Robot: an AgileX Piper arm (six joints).
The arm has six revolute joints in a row. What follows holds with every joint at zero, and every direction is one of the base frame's. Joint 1 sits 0.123 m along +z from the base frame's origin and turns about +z. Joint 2 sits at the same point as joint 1 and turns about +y. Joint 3 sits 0.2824 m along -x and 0.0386 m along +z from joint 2 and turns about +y. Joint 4 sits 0.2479 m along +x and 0.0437 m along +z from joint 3 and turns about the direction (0.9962, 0, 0.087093). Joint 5 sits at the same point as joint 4 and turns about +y. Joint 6 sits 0.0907 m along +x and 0.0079 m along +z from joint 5 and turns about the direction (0.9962, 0, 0.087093). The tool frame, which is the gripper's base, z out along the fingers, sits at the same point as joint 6; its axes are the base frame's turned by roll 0, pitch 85 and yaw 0 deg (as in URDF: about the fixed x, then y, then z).
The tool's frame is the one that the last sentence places.
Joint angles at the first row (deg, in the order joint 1, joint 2, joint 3, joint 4, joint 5, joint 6):
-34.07 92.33 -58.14 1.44 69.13 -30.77
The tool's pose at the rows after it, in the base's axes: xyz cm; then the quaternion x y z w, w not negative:
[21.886, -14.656, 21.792, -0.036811, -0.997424, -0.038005, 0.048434]
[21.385, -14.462, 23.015, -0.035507, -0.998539, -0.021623, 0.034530]
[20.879, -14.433, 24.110, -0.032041, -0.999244, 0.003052, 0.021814]
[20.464, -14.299, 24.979, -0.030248, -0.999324, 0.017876, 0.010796]
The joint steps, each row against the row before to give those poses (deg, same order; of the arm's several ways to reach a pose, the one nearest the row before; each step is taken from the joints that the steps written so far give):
0.00 -1.62 0.00 -0.63 0.32 0.60
0.00 -2.67 0.00 -0.81 0.33 0.17
0.00 -2.45 0.00 -1.74 -0.29 0.24
0.00 -1.97 0.00 -0.82 0.00 0.05

